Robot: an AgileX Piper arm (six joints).
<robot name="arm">
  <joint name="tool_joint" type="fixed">
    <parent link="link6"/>
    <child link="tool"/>
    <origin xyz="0 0 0" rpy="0 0 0"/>
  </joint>
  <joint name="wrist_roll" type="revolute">
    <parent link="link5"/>
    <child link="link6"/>
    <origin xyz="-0.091 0 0" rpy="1.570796 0 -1.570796"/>
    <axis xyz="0 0 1"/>
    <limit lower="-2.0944" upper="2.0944"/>
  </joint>
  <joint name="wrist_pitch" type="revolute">
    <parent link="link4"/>
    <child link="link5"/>
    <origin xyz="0 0 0" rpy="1.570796 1.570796 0"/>
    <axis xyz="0 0 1"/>
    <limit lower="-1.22" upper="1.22"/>
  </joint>
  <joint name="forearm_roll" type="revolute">
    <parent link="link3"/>
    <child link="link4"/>
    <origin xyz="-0.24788 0.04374 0" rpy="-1.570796 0 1.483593"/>
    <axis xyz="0 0 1"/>
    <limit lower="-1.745" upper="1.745"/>
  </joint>
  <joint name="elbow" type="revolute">
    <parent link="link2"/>
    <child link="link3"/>
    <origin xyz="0.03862 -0.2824 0" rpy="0 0 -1.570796"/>
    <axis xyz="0 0 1"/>
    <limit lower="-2.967" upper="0"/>
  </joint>
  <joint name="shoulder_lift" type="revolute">
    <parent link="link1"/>
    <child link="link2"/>
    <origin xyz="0 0 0" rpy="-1.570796 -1.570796 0"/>
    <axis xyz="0 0 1"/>
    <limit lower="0" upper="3.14"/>
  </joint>
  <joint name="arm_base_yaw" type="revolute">
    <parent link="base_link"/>
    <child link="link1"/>
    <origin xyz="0 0 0.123" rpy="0 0 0"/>
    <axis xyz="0 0 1"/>
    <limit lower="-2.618" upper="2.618"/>
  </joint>
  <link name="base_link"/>
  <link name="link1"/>
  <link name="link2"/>
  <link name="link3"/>
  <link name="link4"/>
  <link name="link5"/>
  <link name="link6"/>
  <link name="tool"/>
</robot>
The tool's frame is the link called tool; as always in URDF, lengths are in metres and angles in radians.
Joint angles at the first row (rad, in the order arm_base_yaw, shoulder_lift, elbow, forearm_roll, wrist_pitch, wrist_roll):
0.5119, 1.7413, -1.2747, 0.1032, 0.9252, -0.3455
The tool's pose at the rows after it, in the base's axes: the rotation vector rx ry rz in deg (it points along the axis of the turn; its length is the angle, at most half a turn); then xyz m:
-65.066 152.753 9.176 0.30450 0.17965 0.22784
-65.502 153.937 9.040 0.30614 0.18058 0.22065
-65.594 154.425 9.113 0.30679 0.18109 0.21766
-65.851 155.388 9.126 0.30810 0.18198 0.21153
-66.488 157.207 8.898 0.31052 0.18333 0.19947
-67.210 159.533 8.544 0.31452 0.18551 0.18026
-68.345 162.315 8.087 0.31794 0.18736 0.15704
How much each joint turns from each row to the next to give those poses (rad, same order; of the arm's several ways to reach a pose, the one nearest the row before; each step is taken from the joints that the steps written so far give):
0.0000, 0.0201, 0.0000, 0.0000, -0.0019, 0.0000
0.0000, 0.0202, 0.0000, 0.0000, 0.0018, 0.0000
0.0000, 0.0084, 0.0000, 0.0018, 0.0000, 0.0000
0.0000, 0.0172, 0.0000, 0.0017, 0.0000, 0.0000
-0.0001, 0.0336, 0.0000, 0.0001, 0.0000, 0.0000
0.0001, 0.0533, 0.0000, 0.0000, -0.0110, 0.0000
0.0000, 0.0635, 0.0000, 0.0000, -0.0109, -0.0028

